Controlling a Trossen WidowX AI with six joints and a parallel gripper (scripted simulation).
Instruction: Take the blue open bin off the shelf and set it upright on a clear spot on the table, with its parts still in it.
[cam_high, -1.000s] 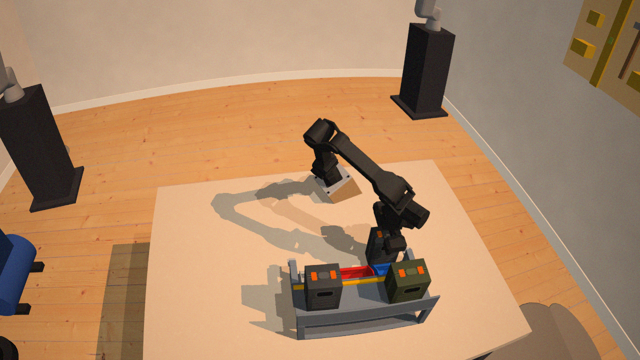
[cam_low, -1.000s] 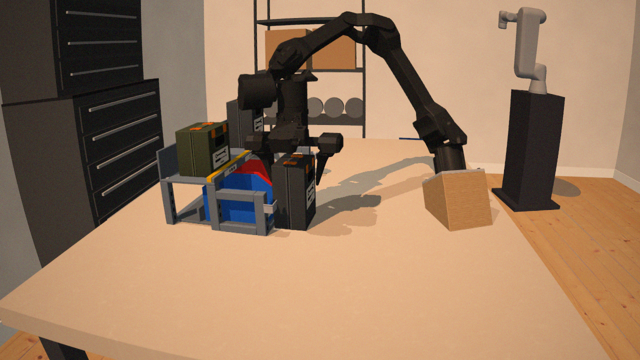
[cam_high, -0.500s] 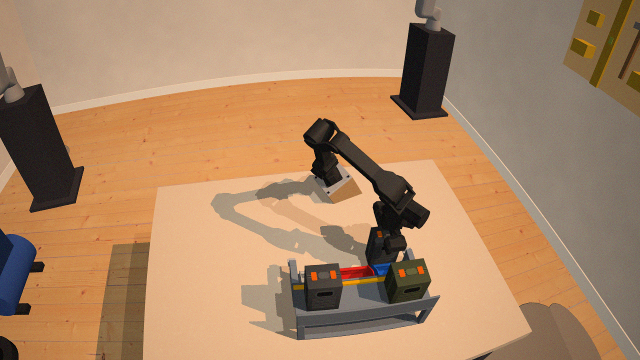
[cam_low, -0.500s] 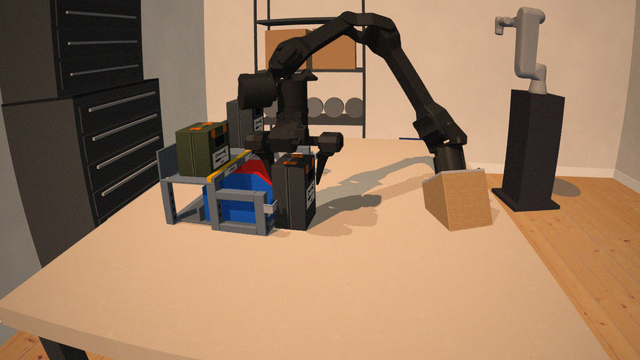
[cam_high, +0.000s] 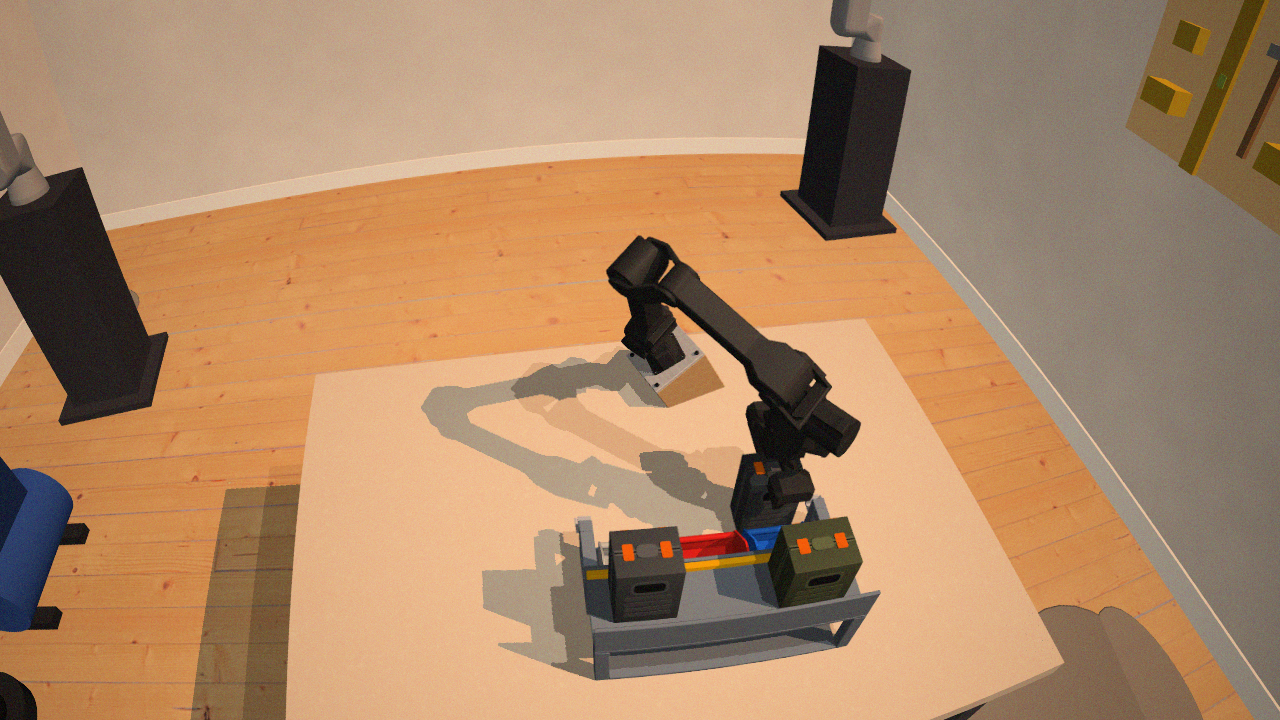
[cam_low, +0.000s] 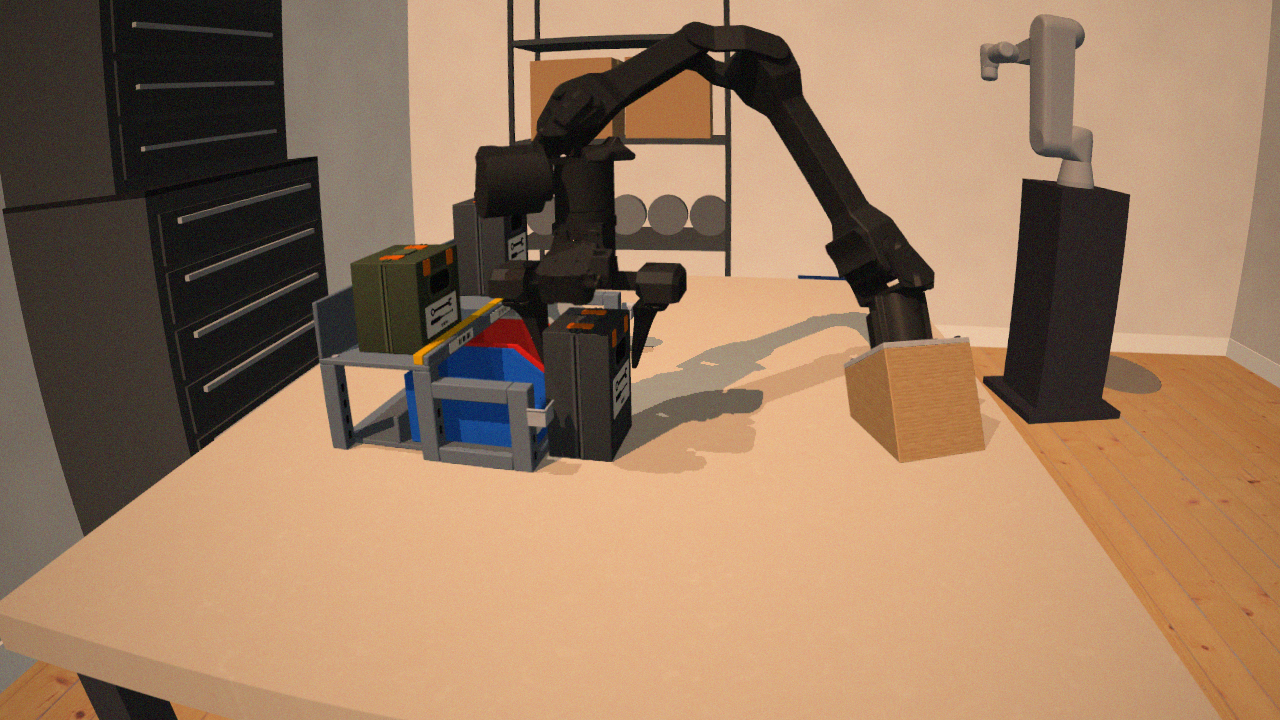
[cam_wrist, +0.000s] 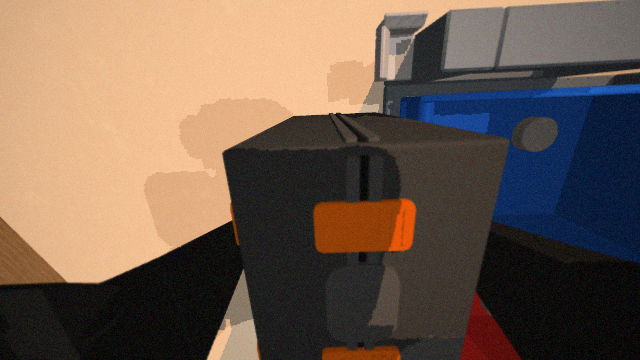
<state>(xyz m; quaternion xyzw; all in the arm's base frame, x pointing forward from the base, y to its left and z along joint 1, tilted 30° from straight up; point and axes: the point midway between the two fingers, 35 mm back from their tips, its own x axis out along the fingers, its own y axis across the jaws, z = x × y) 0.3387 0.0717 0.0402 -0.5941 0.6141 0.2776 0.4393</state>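
My gripper is now 110 mm short of the blue open bin, 70 mm above it and 20 mm to the left of it. Round my hand: red bin (130 mm to the right, 90 mm ahead, 70 mm below); then yellow rail (140 mm to the right, 120 mm ahead, 10 mm below); then green case (190 mm ahead, 40 mm to the right, 30 mm above).
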